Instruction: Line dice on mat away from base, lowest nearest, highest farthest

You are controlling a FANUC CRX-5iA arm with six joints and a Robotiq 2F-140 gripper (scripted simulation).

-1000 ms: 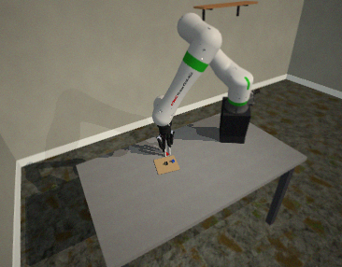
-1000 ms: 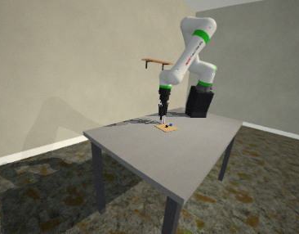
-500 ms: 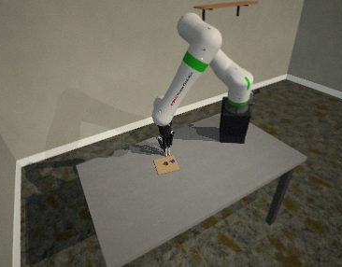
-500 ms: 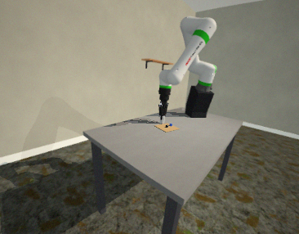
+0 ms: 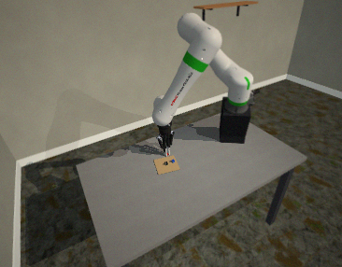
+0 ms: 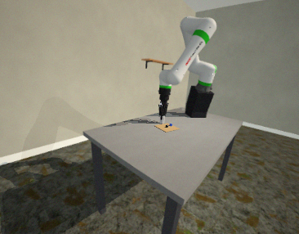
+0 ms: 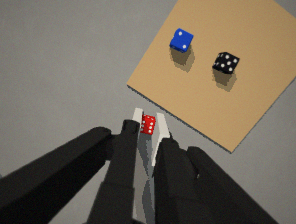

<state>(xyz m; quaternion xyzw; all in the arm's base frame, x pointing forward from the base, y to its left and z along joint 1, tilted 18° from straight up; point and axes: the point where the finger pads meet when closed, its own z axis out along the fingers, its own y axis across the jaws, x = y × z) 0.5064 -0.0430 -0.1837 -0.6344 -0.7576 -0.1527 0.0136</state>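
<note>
Right now the black die is 90 mm to the left of my hand, 40 mm ahead of it and 20 mm below it. The rest, counted from my hand: blue die (90 mm to the left, 20 mm below, 10 mm behind); then red die (30 mm below); then tan mat (90 mm to the left, 40 mm ahead, 30 mm below).
</note>
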